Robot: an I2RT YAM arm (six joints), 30 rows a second.
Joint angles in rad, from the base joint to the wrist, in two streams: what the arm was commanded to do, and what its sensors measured. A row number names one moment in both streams.
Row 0, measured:
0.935 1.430 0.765 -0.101 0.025 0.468
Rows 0 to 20, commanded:
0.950 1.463 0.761 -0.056 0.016 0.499
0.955 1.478 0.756 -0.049 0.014 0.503
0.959 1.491 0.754 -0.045 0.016 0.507
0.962 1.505 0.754 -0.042 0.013 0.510
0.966 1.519 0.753 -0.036 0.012 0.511
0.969 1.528 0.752 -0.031 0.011 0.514
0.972 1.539 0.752 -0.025 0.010 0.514
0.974 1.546 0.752 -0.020 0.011 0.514
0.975 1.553 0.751 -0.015 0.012 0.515
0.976 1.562 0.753 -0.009 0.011 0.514
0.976 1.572 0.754 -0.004 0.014 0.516
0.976 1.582 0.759 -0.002 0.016 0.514
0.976 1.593 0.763 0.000 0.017 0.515
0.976 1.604 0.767 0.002 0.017 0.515
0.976 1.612 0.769 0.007 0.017 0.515
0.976 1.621 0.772 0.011 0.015 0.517
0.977 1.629 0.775 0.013 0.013 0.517
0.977 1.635 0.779 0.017 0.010 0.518
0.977 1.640 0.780 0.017 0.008 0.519
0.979 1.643 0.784 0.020 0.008 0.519
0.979 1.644 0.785 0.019 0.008 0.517
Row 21, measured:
0.976 1.639 0.775 -0.005 0.012 0.516
